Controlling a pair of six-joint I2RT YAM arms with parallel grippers.
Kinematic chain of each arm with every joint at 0, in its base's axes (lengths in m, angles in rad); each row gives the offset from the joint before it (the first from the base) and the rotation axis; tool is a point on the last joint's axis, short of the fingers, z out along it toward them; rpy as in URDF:
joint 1: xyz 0 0 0.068 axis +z
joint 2: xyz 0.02 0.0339 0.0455 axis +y
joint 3: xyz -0.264 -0.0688 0 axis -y
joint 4: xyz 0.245 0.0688 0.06 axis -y
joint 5: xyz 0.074 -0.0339 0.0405 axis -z
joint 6: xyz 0.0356 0 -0.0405 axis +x
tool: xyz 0 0 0 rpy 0 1.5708 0
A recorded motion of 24 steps. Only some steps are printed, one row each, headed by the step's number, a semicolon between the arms.
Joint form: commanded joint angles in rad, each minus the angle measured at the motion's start. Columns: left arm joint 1, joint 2, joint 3, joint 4, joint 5, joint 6; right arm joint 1, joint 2, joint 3, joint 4, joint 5, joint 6.
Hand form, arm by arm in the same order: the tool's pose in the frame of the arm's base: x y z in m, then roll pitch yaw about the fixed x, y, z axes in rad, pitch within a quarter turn. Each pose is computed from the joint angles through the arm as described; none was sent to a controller.
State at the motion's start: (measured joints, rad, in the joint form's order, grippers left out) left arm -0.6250 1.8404 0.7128 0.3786 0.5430 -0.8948; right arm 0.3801 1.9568 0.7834 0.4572 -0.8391 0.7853
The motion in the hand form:
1: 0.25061 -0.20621 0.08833 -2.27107 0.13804 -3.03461; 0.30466 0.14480 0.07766 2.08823 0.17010 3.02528
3: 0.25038 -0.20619 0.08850 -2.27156 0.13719 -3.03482; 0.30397 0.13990 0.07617 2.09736 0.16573 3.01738
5: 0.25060 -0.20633 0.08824 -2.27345 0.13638 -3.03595; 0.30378 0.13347 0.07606 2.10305 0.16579 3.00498
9: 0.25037 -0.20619 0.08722 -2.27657 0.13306 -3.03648; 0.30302 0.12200 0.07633 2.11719 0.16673 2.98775
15: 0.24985 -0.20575 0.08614 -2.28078 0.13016 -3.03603; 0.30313 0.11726 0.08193 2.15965 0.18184 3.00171
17: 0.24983 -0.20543 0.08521 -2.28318 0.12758 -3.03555; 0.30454 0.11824 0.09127 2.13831 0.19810 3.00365
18: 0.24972 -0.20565 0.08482 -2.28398 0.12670 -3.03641; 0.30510 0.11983 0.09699 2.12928 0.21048 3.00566
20: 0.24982 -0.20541 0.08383 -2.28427 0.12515 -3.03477; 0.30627 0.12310 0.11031 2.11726 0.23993 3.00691
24: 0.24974 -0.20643 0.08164 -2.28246 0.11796 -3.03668; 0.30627 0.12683 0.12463 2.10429 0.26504 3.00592
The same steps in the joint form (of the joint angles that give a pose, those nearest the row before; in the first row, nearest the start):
1: -0.0081 0.0353 0.0101 -0.0580 -0.0138 0.0100; -0.0136 0.0220 -0.0139 -0.0435 0.0195 -0.0506
3: -0.0085 0.0341 0.0097 -0.0597 -0.0138 0.0097; -0.0265 0.0194 -0.0215 -0.0536 0.0214 -0.0602
5: -0.0084 0.0357 0.0116 -0.0625 -0.0138 0.0111; -0.0444 0.0119 -0.0305 -0.0619 0.0219 -0.0702
9: -0.0085 0.0385 0.0114 -0.0640 -0.0138 0.0112; -0.0768 -0.0039 -0.0440 -0.0890 0.0228 -0.0967
15: -0.0085 0.0402 0.0094 -0.0653 -0.0153 0.0112; -0.0892 -0.0332 -0.0296 -0.1818 0.0444 -0.1589
17: -0.0077 0.0429 0.0090 -0.0657 -0.0154 0.0112; -0.0886 -0.0601 -0.0241 -0.1868 0.0315 -0.1535
18: -0.0085 0.0445 0.0093 -0.0657 -0.0153 0.0112; -0.0846 -0.0765 -0.0202 -0.1901 0.0295 -0.1506
20: -0.0077 0.0479 0.0083 -0.0619 -0.0153 0.0098; -0.0758 -0.1148 -0.0088 -0.2056 0.0341 -0.1471
24: -0.0100 0.0579 0.0097 -0.0550 -0.0108 0.0049; -0.0645 -0.1567 0.0021 -0.2233 0.0400 -0.1374

